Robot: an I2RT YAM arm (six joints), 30 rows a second.
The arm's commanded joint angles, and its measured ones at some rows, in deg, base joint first. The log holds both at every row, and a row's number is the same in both.
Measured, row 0:
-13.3, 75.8, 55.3, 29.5, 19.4, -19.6
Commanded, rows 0 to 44:
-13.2, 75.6, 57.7, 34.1, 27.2, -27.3
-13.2, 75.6, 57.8, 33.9, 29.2, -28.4
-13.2, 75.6, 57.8, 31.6, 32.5, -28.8
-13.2, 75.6, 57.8, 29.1, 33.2, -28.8
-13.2, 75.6, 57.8, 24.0, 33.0, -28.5
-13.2, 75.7, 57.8, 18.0, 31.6, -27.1
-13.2, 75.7, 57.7, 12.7, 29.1, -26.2
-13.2, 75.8, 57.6, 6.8, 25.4, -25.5
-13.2, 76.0, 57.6, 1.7, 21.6, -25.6
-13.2, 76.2, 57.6, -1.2, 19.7, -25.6
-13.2, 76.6, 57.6, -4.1, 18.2, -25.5
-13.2, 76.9, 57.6, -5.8, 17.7, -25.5
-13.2, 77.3, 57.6, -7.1, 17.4, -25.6
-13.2, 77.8, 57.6, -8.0, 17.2, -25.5
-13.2, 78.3, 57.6, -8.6, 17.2, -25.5
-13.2, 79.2, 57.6, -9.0, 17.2, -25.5
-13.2, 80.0, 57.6, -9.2, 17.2, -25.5
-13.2, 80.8, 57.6, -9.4, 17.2, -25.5
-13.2, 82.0, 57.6, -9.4, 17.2, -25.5
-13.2, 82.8, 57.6, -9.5, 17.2, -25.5
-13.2, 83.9, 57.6, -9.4, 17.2, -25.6
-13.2, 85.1, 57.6, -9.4, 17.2, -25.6
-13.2, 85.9, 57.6, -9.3, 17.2, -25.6
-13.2, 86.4, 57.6, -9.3, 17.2, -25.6
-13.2, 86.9, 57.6, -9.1, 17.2, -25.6
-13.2, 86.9, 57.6, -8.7, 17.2, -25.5
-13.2, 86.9, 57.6, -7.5, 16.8, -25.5
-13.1, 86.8, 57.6, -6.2, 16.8, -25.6
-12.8, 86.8, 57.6, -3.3, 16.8, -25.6
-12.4, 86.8, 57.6, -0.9, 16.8, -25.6
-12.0, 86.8, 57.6, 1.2, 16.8, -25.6
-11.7, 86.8, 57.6, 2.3, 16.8, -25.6
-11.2, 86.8, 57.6, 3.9, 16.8, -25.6
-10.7, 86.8, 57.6, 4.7, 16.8, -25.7
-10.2, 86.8, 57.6, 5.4, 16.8, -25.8
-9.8, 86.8, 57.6, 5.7, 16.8, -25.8
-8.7, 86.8, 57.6, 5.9, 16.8, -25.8
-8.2, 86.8, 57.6, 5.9, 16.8, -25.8
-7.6, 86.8, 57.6, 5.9, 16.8, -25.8
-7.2, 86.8, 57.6, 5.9, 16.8, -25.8
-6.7, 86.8, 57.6, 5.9, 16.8, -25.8
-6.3, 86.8, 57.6, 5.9, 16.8, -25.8
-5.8, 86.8, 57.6, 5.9, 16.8, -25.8
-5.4, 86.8, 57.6, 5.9, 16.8, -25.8
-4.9, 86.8, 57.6, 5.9, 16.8, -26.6
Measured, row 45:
-6.3, 87.2, 57.1, 5.7, 17.6, -25.9
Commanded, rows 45 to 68:
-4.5, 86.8, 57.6, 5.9, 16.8, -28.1
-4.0, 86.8, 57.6, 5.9, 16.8, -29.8
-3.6, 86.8, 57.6, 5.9, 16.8, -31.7
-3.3, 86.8, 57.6, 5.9, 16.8, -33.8
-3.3, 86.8, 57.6, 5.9, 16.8, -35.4
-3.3, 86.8, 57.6, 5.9, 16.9, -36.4
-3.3, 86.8, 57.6, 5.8, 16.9, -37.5
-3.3, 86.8, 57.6, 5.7, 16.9, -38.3
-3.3, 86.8, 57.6, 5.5, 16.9, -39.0
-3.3, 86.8, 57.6, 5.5, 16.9, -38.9
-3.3, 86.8, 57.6, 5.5, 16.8, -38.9
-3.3, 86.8, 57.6, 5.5, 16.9, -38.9
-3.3, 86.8, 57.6, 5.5, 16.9, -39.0
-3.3, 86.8, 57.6, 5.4, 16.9, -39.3
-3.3, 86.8, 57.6, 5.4, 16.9, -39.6
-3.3, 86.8, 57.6, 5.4, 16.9, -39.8
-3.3, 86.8, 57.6, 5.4, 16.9, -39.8
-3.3, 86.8, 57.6, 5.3, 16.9, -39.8
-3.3, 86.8, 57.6, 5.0, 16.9, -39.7
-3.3, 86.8, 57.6, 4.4, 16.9, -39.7
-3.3, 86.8, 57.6, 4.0, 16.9, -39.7
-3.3, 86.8, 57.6, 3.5, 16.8, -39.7
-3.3, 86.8, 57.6, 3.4, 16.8, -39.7
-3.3, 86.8, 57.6, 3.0, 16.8, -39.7
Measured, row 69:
-3.5, 87.2, 57.1, 3.6, 17.6, -39.2
